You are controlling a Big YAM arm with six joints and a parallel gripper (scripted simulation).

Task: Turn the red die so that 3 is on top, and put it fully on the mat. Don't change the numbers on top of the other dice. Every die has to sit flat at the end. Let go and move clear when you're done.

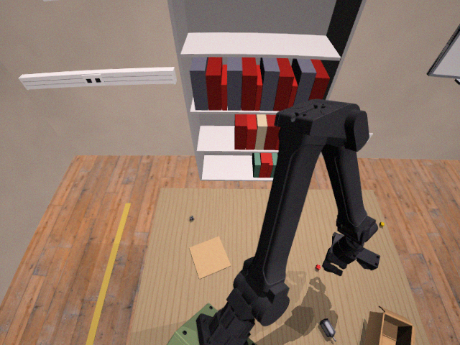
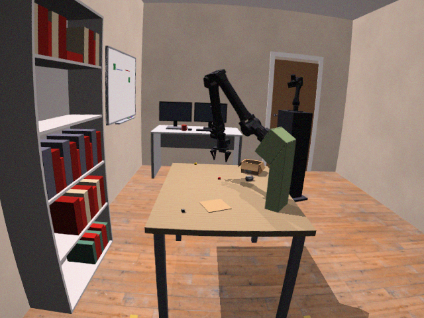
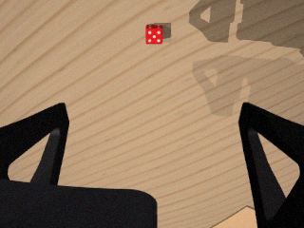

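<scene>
My hand is 140 mm above the red die. From my hand the other things lie so: yellow die (400 mm to the right, 140 mm below, 50 mm ahead); cardboard box (330 mm behind, 100 mm below, 90 mm to the right); dark object (220 mm behind, 130 mm below, 80 mm to the left).
</scene>
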